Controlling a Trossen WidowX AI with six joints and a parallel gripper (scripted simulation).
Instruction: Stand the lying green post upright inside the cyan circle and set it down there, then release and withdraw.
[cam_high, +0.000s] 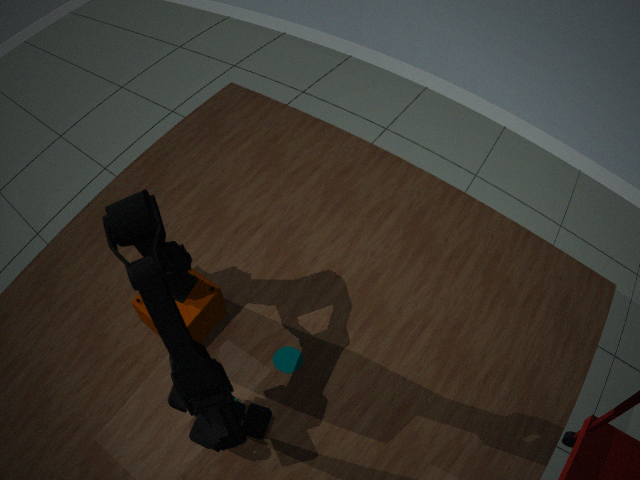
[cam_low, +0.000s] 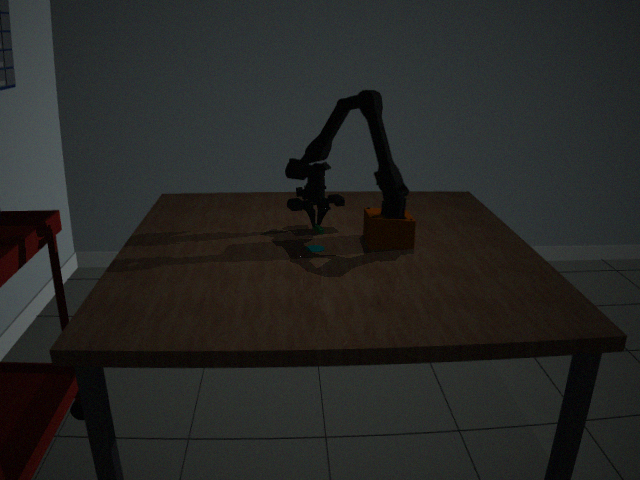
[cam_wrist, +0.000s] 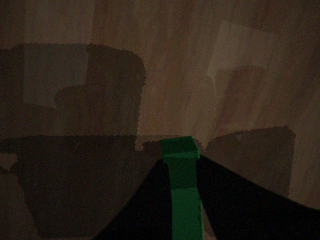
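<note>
My gripper tip is 40 mm short of the cyan circle, 190 mm to the right of it and 10 mm above it. Round my gripper tip: green post: 20 mm to the left.
</note>
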